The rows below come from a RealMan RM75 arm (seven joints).
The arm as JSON. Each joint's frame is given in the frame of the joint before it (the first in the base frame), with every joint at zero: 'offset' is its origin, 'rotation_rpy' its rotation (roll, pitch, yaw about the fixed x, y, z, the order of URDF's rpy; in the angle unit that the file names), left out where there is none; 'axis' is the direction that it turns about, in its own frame. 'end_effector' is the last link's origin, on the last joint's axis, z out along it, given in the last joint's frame.
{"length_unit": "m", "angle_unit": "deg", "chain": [
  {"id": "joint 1", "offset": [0.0, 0.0, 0.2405], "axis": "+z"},
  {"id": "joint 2", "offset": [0.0, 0.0, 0.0], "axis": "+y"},
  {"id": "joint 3", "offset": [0.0, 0.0, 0.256], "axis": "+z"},
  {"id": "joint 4", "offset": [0.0, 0.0, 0.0], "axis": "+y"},
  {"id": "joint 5", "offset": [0.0, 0.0, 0.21], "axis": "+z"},
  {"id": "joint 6", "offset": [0.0, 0.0, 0.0], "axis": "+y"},
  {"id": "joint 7", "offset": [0.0, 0.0, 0.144], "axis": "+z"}
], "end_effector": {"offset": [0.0, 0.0, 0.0]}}
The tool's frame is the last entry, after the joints.
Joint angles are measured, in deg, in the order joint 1, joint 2, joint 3, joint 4, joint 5, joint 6, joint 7. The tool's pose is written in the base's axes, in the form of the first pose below.
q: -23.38, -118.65, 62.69, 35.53, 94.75, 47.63, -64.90
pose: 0.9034, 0.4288, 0.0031, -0.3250; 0.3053, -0.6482, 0.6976, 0.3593; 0.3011, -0.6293, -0.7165, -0.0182; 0, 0, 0, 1
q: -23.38, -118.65, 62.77, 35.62, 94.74, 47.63, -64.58
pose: 0.9065, 0.4221, 0.0038, -0.3246; 0.3000, -0.6507, 0.6975, 0.3595; 0.2969, -0.6312, -0.7166, -0.0182; 0, 0, 0, 1
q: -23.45, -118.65, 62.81, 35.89, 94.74, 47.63, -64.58
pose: 0.9085, 0.4178, 0.0065, -0.3233; 0.2947, -0.6516, 0.6990, 0.3607; 0.2963, -0.6332, -0.7151, -0.0174; 0, 0, 0, 1
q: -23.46, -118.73, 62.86, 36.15, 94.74, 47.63, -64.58
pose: 0.9098, 0.4150, 0.0092, -0.3220; 0.2905, -0.6524, 0.6999, 0.3613; 0.2965, -0.6341, -0.7141, -0.0173; 0, 0, 0, 1
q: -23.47, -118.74, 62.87, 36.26, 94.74, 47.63, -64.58
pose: 0.9104, 0.4136, 0.0102, -0.3216; 0.2886, -0.6526, 0.7006, 0.3617; 0.2964, -0.6348, -0.7135, -0.0171; 0, 0, 0, 1
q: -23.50, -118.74, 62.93, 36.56, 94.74, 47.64, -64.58
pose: 0.9123, 0.4092, 0.0127, -0.3203; 0.2833, -0.6534, 0.7020, 0.3626; 0.2956, -0.6368, -0.7121, -0.0163; 0, 0, 0, 1
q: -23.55, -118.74, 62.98, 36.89, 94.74, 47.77, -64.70
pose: 0.9136, 0.4062, 0.0173, -0.3187; 0.2779, -0.6550, 0.7027, 0.3637; 0.2968, -0.6372, -0.7113, -0.0156; 0, 0, 0, 1
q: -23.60, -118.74, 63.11, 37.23, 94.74, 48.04, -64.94
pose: 0.9144, 0.4042, 0.0239, -0.3165; 0.2728, -0.6585, 0.7014, 0.3645; 0.2992, -0.6348, -0.7124, -0.0152; 0, 0, 0, 1
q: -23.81, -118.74, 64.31, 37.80, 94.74, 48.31, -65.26
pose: 0.9207, 0.3887, 0.0355, -0.3111; 0.2586, -0.6756, 0.6905, 0.3657; 0.2923, -0.6265, -0.7225, -0.0175; 0, 0, 0, 1
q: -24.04, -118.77, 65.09, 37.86, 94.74, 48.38, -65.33
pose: 0.9244, 0.3792, 0.0409, -0.3080; 0.2516, -0.6869, 0.6818, 0.3662; 0.2866, -0.6200, -0.7304, -0.0201; 0, 0, 0, 1
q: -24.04, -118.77, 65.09, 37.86, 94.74, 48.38, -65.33
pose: 0.9244, 0.3792, 0.0409, -0.3080; 0.2516, -0.6869, 0.6818, 0.3662; 0.2866, -0.6200, -0.7304, -0.0201; 0, 0, 0, 1
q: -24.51, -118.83, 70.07, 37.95, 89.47, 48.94, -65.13
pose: 0.9193, 0.3789, 0.1066, -0.2897; 0.2210, -0.7209, 0.6569, 0.3671; 0.3258, -0.5803, -0.7464, -0.0317; 0, 0, 0, 1
